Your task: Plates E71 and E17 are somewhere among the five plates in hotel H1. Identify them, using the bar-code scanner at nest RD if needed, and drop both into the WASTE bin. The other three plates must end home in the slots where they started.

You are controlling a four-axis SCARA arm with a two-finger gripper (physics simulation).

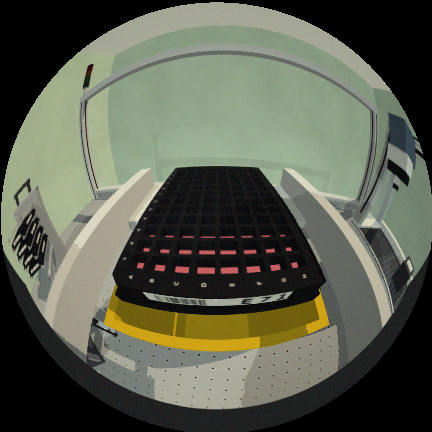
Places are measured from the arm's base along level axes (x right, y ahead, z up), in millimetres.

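Pixels of known places: gripper, fingertip midpoint: (216, 176).
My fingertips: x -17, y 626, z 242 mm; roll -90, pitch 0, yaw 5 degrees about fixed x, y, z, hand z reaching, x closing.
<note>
Behind a point stands the place of what it marks.
My gripper (216, 176) {y 626, x -17, z 242 mm} is shut on plate E71, with one long pale finger along each side of it. Plate E71 (217, 284) {y 545, x -10, z 239 mm} is black and level, with a grid of wells, some showing pink, and a bar-code label reading E71 on its near edge. The yellow WASTE bin (200, 344) {y 525, x -16, z 213 mm} is below the plate; its near rim and part of its inside show past the plate's near edge, and the rest is hidden. Hotel H1 (46, 212) {y 631, x -488, z 190 mm} is at the far left, seen tilted, with several black plates (31, 245) {y 518, x -386, z 193 mm} in it; their labels cannot be read.
A perforated deck (210, 382) {y 454, x -13, z 13 mm} lies below. A dark fixture (95, 345) {y 438, x -243, z 14 mm} is at the lower left, partly hidden. A blue and white device (401, 145) and a dark tray-like part (382, 255) are at the right. A signal tower (88, 76) and a frame (225, 51) {y 1018, x -20, z 580 mm} are behind.
</note>
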